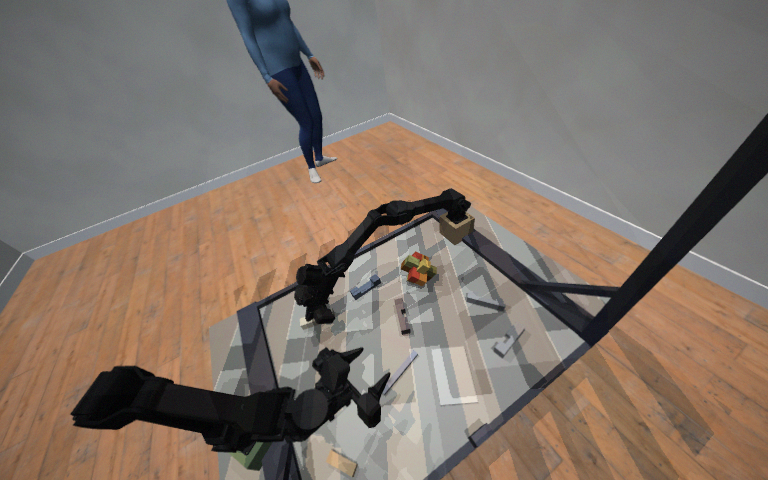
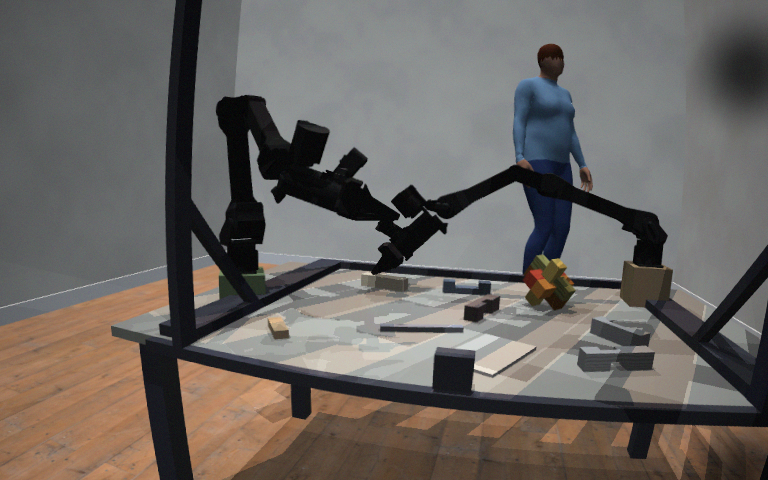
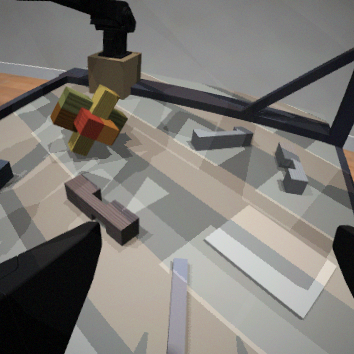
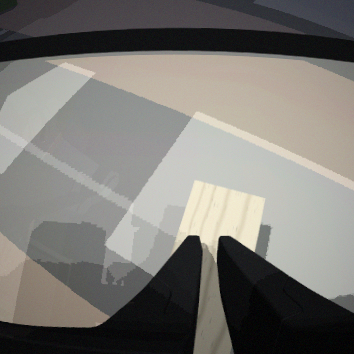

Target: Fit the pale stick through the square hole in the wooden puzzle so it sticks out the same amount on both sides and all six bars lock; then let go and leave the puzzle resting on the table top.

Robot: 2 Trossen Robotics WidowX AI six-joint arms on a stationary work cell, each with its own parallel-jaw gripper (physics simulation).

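Seen in the pictures: left gripper, fingertip midpoint: (image 1: 375, 360) (image 2: 397, 217) (image 3: 221, 236); right gripper, fingertip midpoint: (image 1: 307, 320) (image 2: 372, 273) (image 4: 207, 246); left arm's base, origin of the base link: (image 2: 241, 271); right arm's base, origin of the base link: (image 1: 456, 217) (image 2: 647, 265) (image 3: 114, 53).
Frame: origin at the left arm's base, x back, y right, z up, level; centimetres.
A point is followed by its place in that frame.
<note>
The pale stick (image 1: 306, 323) @[x -31.8, y -7.6, z -3.4 cm] (image 2: 390, 282) @[x -35.9, y -2.8, z -4.3 cm] (image 4: 220, 210) @[x -31.8, y -9.2, z -3.2 cm] lies on the table beneath my right gripper (image 4: 209, 238) @[x -32.8, y -8.0, z -3.0 cm] (image 2: 374, 271) @[x -32.8, y -8.0, z -3.0 cm]. The right fingers are nearly together; the stick shows wider than their narrow gap and passes behind the tips, so it is not between them. Whether the tips touch it I cannot tell. The wooden puzzle (image 1: 419, 268) (image 2: 548, 283) (image 3: 90, 120), of green, yellow, red and orange bars, rests tilted on the table near the right arm's base. Its square hole cannot be made out. My left gripper (image 1: 374, 362) @[x -26.4, y 26.5, z 14.0 cm] (image 3: 221, 236) @[x -26.4, y 26.5, z 14.0 cm] is open and empty above the table.
A brown notched bar (image 1: 402, 315) @[x -47.0, y 21.9, z -3.2 cm] (image 2: 481, 307) @[x -45.1, y 25.4, z -3.5 cm] (image 3: 102, 209) @[x -45.7, y 22.1, z -3.2 cm], a blue notched bar (image 1: 365, 286) @[x -53.5, y 3.7, z -4.7 cm] (image 2: 466, 286) @[x -53.4, y 3.9, z -4.6 cm], a thin lilac strip (image 1: 400, 372) @[x -31.1, y 28.5, z -5.2 cm] (image 2: 421, 328) @[x -30.9, y 28.8, z -5.5 cm] (image 3: 178, 300) @[x -33.3, y 28.8, z -5.2 cm], two grey notched bars, a flat pale plate (image 2: 504, 353) @[x -39.0, y 43.8, z -5.7 cm] and a tan block (image 1: 341, 462) @[x -6.1, y 23.9, z -4.7 cm] (image 2: 277, 327) @[x -5.8, y 25.9, z -4.7 cm] lie about.
</note>
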